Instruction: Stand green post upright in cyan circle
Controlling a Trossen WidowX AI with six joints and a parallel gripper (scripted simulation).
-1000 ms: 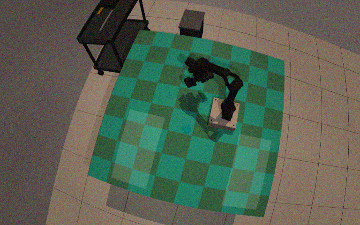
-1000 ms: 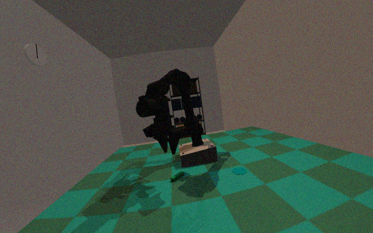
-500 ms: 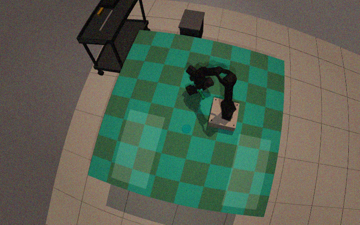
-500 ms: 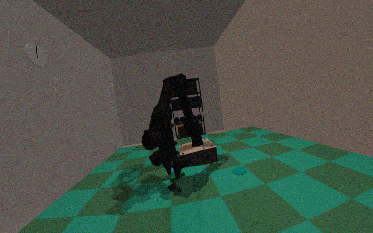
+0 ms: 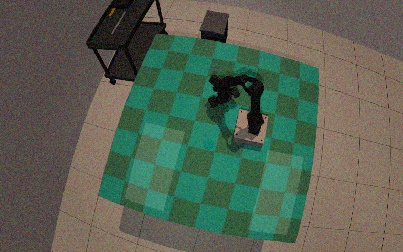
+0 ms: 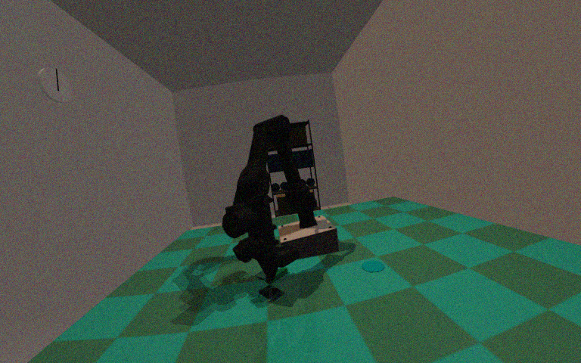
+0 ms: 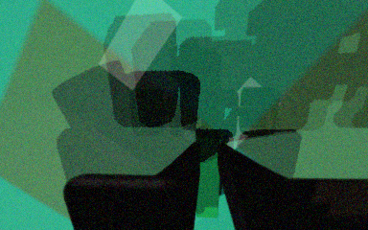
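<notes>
Now: the cyan circle 28 cm to the left of my gripper tip, 1 cm below it and 1 cm behind it. Round my gripper tip: green post 2 cm to the left, 2 cm behind.
</notes>
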